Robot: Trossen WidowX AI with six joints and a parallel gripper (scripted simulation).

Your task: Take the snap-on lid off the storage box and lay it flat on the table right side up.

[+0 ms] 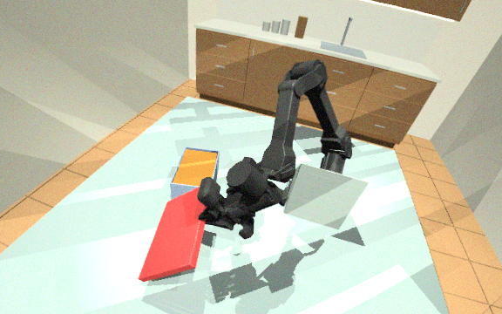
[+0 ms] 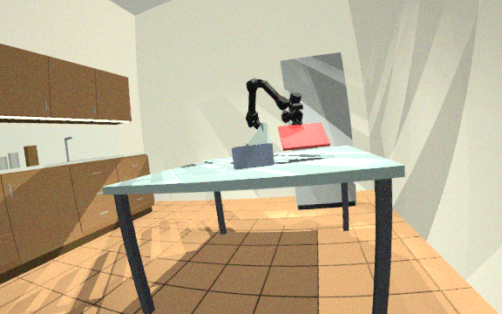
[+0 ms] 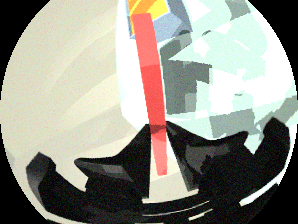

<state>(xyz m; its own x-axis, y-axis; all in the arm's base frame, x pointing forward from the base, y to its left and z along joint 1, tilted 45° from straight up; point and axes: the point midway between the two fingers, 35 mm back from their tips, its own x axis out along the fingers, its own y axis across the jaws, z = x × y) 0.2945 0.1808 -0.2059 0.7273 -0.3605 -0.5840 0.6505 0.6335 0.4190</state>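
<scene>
The lid is 6 cm ahead of my gripper tip, 5 cm below it and 1 cm to the left of it. Also, from my gripper tip: storage box (26 cm to the right, 13 cm below, 13 cm ahead).
</scene>
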